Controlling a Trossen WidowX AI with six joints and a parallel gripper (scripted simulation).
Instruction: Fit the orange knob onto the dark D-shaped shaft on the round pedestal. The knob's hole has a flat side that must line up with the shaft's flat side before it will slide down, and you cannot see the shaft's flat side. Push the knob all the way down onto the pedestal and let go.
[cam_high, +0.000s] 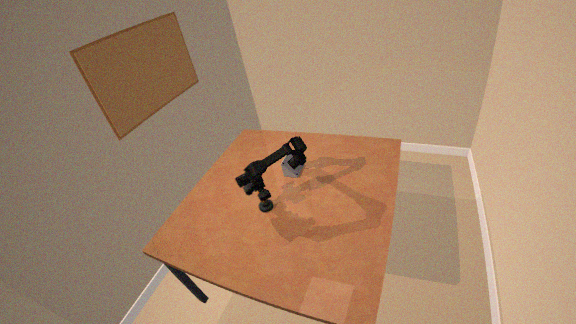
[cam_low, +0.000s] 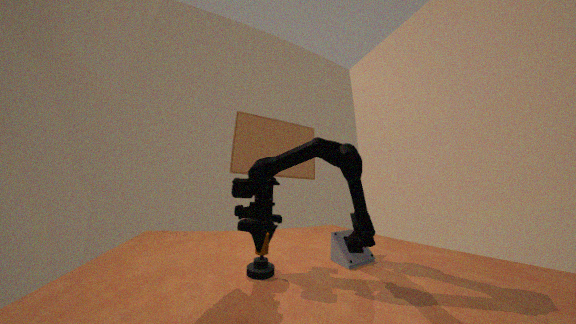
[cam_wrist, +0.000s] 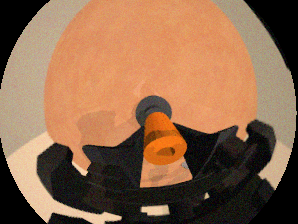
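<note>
Now: gripper tip 2 cm below the orange knob. Round my gripper tip: round dark pedestal: 4 cm below.
</note>
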